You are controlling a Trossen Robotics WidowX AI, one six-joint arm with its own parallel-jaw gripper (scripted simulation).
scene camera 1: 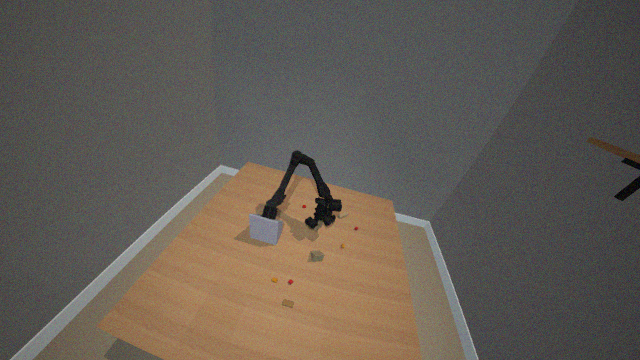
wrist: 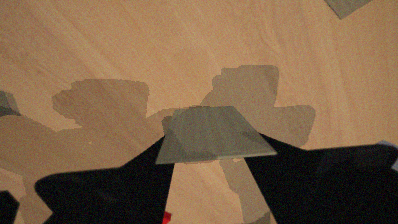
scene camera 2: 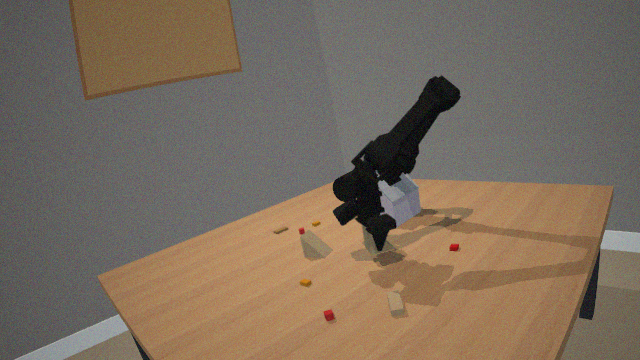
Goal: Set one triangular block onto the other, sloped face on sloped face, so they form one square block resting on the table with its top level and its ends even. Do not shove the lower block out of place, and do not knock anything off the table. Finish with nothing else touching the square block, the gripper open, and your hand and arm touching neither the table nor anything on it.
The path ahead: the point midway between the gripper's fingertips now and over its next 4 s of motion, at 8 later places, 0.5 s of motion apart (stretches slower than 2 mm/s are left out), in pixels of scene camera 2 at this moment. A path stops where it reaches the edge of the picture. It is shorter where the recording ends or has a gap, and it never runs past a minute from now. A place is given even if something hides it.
The gripper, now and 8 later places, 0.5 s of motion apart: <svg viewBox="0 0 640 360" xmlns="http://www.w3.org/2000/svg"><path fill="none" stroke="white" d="M376 247L377 252L377 256L373 237L365 228L358 226L362 235L366 242L372 250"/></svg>
